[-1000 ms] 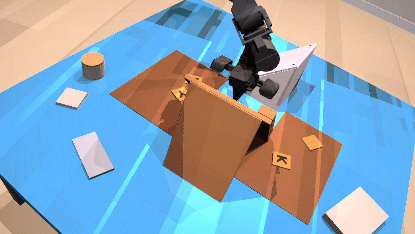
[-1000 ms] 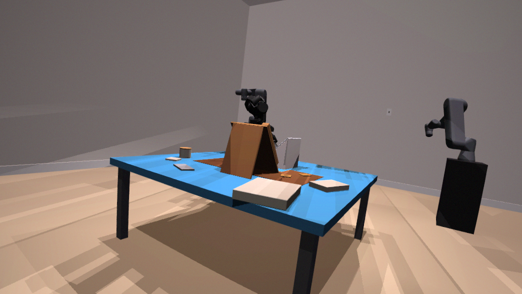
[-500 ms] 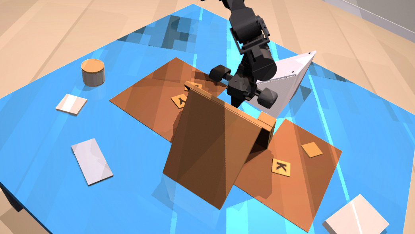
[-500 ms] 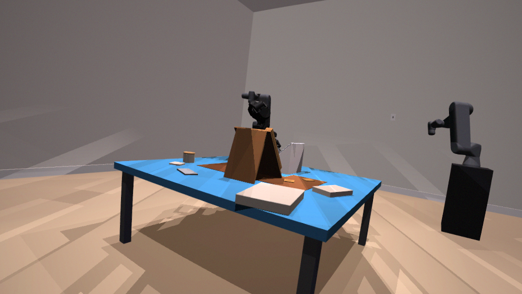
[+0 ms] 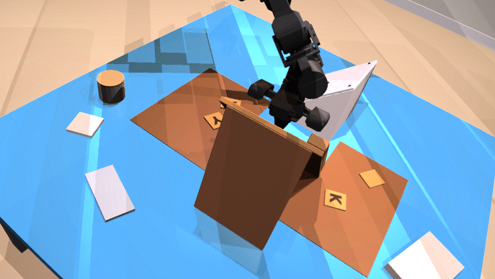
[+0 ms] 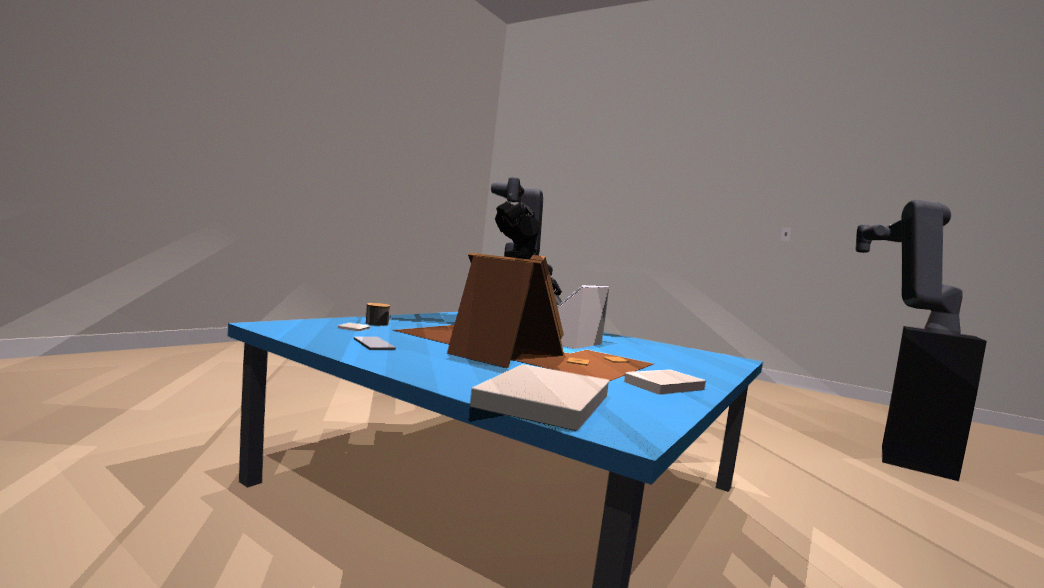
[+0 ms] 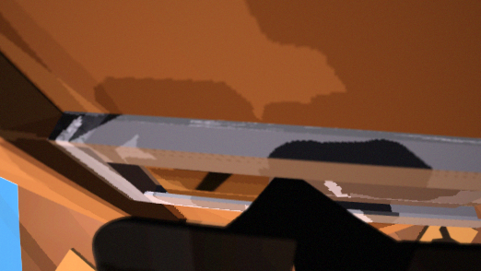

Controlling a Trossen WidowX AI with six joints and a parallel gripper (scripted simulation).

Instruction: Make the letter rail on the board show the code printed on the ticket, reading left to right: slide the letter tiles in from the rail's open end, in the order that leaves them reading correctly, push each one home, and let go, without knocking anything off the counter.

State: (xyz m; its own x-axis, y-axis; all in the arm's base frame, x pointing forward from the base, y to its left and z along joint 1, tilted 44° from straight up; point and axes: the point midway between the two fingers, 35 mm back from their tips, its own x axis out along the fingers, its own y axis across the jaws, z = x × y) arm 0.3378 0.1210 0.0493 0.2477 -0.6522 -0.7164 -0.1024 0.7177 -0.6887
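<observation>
Right now my gripper tip is 8 cm above the white ticket, 5 cm past it and 4 cm to the left of it. Round my gripper tip: grey card (31 cm ahead, 25 cm to the right, 17 cm below); brown mat (18 cm below, 15 cm behind, 3 cm to the right); pale block (46 cm to the left, 17 cm below, 6 cm behind).
</observation>
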